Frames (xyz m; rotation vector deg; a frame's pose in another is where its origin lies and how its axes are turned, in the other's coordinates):
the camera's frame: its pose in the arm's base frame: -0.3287 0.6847 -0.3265 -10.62 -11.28 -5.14
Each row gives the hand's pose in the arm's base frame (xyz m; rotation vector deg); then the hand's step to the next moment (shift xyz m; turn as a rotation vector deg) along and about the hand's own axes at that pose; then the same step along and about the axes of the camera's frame.
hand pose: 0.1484 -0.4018 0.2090 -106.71 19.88 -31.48
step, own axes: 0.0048 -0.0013 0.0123 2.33 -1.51 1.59
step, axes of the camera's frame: 0.0095 0.0091 -0.0017 2.96 0.69 1.00
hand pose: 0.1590 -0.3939 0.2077 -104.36 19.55 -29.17
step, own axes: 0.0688 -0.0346 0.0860 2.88 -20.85 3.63
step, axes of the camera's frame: 0.1009 0.0547 0.0128 7.14 4.77 19.56
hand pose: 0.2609 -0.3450 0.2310 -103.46 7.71 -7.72
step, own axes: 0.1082 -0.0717 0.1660 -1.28 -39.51 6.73
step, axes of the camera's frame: 0.1276 0.1636 0.0367 6.92 9.29 38.39
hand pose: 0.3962 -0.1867 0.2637 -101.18 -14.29 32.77
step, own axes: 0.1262 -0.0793 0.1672 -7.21 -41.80 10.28
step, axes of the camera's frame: 0.0212 0.2172 0.0503 1.06 8.99 42.70
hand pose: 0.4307 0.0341 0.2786 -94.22 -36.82 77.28
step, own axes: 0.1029 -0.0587 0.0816 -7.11 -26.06 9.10
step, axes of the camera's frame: -0.0502 0.1306 0.0335 -2.19 3.73 28.17
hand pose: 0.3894 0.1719 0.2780 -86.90 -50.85 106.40
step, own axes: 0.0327 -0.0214 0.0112 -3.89 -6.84 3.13
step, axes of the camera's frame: -0.0191 0.0347 0.0091 -0.53 -0.93 8.40
